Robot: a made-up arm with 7 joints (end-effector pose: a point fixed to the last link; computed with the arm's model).
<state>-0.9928 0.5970 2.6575 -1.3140 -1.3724 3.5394 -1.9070</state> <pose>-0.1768 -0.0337 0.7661 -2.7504 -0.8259 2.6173</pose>
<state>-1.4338 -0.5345 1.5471 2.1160 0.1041 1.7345 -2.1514</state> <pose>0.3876 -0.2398 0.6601 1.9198 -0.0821 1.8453</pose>
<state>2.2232 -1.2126 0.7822 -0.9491 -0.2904 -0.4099 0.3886</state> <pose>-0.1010 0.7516 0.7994 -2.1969 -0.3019 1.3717</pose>
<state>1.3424 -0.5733 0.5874 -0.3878 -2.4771 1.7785 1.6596</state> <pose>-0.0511 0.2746 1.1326 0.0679 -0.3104 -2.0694</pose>
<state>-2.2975 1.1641 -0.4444 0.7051 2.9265 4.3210 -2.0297</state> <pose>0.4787 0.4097 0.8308 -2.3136 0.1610 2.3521</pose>
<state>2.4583 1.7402 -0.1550 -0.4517 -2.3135 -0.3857 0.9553</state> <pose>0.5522 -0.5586 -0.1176 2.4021 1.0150 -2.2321</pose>
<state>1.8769 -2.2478 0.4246 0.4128 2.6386 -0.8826 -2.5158</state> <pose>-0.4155 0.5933 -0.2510 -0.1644 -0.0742 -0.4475</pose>
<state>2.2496 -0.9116 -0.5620 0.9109 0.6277 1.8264 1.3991</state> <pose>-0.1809 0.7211 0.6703 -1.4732 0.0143 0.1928</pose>
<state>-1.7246 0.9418 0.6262 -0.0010 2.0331 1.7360 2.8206</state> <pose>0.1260 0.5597 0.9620 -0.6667 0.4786 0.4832</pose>
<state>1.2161 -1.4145 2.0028 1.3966 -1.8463 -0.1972 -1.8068</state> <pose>-0.1148 0.7532 0.7088 2.9479 0.3841 -1.9648</pose>
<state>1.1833 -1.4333 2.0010 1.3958 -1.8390 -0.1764 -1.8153</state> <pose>-0.0881 0.7626 0.6976 2.9325 0.3650 -1.9869</pose>
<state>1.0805 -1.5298 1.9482 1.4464 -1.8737 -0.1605 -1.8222</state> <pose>-0.0257 0.7846 0.6179 2.9837 0.3251 -2.0336</pose>
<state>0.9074 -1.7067 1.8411 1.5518 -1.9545 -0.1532 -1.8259</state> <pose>0.0662 0.7878 0.4682 3.0851 0.2517 -2.0929</pose>
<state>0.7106 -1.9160 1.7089 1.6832 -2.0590 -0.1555 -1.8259</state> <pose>0.1400 0.7435 0.3030 -3.1160 0.1521 -2.1389</pose>
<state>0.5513 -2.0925 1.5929 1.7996 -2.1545 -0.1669 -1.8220</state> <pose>0.1626 0.6803 0.1864 -3.0892 0.0654 -2.1602</pose>
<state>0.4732 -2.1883 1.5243 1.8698 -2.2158 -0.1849 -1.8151</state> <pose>0.1528 0.6413 0.1350 -3.0837 0.0253 -2.1579</pose>
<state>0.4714 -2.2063 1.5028 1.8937 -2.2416 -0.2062 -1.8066</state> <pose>0.1361 0.6327 0.1251 -3.0640 0.0272 -2.1401</pose>
